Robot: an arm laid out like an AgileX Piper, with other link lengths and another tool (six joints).
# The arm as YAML. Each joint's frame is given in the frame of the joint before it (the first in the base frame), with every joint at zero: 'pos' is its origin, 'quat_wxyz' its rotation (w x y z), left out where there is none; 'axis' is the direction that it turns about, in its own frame. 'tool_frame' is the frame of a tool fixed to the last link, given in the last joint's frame.
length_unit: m
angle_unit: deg
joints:
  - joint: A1
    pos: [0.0, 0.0, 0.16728]
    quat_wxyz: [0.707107, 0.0, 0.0, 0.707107]
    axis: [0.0, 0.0, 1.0]
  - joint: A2
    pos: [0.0, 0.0, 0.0]
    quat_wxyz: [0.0, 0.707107, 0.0, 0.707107]
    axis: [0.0, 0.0, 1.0]
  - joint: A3
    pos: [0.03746, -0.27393, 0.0]
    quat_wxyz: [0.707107, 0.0, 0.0, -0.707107]
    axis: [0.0, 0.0, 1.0]
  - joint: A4
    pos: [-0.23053, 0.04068, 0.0]
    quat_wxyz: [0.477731, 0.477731, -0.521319, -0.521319]
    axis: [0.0, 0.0, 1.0]
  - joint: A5
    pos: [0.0, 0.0, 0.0]
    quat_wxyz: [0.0, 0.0, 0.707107, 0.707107]
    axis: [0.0, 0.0, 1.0]
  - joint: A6
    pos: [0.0, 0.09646, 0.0]
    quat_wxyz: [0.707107, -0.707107, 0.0, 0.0]
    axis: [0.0, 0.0, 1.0]
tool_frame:
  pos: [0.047, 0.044, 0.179]
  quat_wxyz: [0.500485, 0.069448, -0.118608, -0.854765]
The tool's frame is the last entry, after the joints.
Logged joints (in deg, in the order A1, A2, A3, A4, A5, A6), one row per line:
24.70, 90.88, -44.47, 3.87, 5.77, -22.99
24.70, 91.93, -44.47, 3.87, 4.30, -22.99
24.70, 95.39, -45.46, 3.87, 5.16, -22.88
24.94, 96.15, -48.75, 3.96, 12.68, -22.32
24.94, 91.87, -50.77, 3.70, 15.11, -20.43
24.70, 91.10, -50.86, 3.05, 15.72, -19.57
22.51, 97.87, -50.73, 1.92, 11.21, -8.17
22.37, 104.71, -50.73, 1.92, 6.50, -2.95
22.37, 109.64, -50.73, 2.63, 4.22, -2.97
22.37, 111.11, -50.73, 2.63, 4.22, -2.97
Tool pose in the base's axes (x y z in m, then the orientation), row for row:
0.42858, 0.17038, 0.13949, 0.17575, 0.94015, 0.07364, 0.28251
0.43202, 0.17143, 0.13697, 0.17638, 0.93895, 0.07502, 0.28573
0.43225, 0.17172, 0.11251, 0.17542, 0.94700, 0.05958, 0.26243
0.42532, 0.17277, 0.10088, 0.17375, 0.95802, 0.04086, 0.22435
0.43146, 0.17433, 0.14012, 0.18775, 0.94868, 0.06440, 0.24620
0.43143, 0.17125, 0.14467, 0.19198, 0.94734, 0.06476, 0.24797
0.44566, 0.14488, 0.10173, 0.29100, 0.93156, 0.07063, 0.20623
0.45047, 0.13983, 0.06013, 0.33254, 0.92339, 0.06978, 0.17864
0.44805, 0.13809, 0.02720, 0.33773, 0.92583, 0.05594, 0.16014
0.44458, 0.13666, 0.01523, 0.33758, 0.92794, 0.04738, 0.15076
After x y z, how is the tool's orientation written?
As a quaternion, x y z w.
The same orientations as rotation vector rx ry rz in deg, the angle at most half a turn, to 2 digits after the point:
26.97, 144.25, 11.30
27.02, 143.83, 11.49
27.19, 146.79, 9.24
27.47, 151.46, 6.46
29.35, 148.28, 10.07
29.98, 147.94, 10.11
46.45, 148.70, 11.27
53.88, 149.61, 11.31
55.28, 151.54, 9.16
55.54, 152.68, 7.80

